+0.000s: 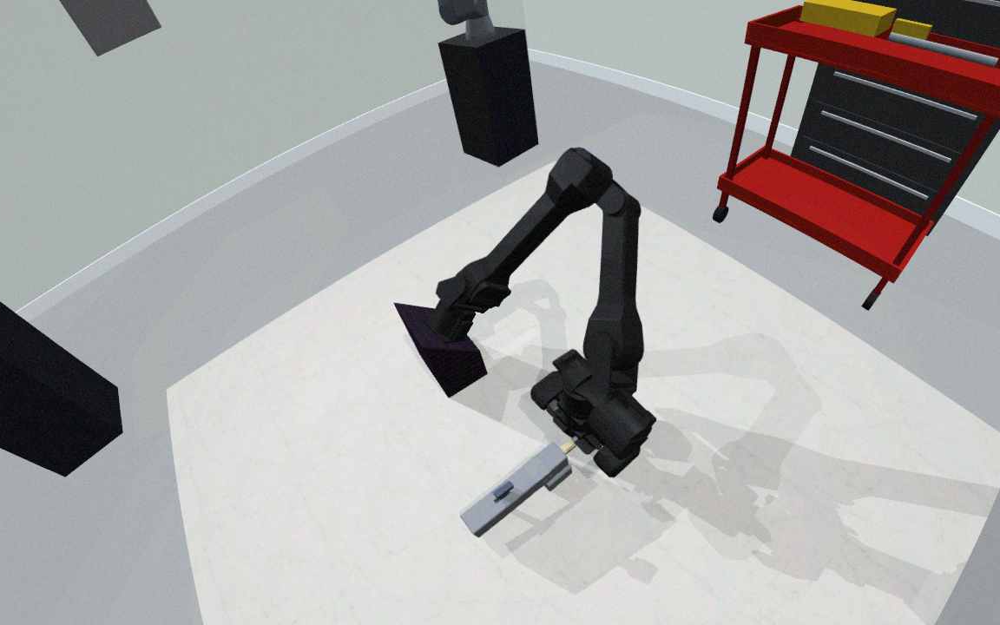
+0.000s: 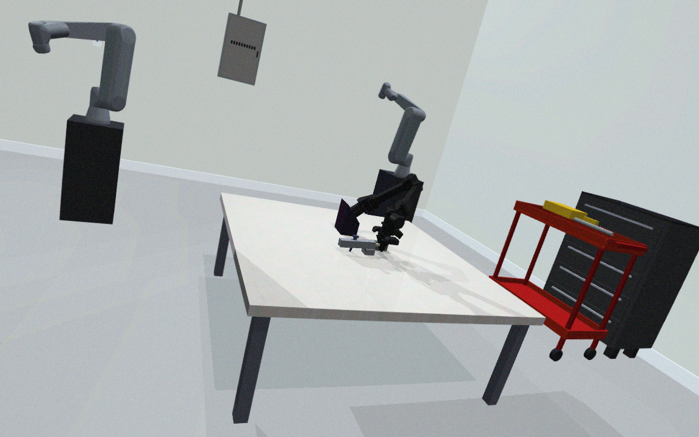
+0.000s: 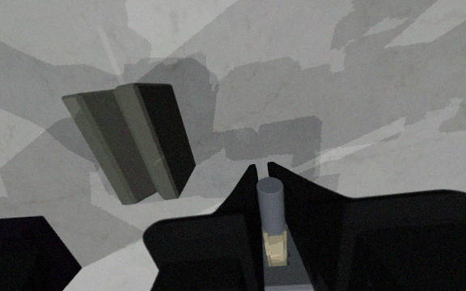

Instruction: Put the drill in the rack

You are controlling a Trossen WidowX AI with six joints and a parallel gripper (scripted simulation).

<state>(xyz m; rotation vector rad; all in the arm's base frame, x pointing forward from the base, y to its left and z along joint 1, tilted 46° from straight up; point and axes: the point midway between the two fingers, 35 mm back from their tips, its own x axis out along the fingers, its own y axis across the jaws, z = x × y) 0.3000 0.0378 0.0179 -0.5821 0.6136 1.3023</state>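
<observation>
My gripper tip is 5 cm to the left of the drill and 3 cm below it. From my gripper tip the other things lie so: grey holder block: 13 cm to the right, 2 cm above, 1 cm behind; then blue key: 16 cm to the right, 3 cm above, 2 cm behind; then rack: 7 cm behind, 4 cm to the left.
</observation>
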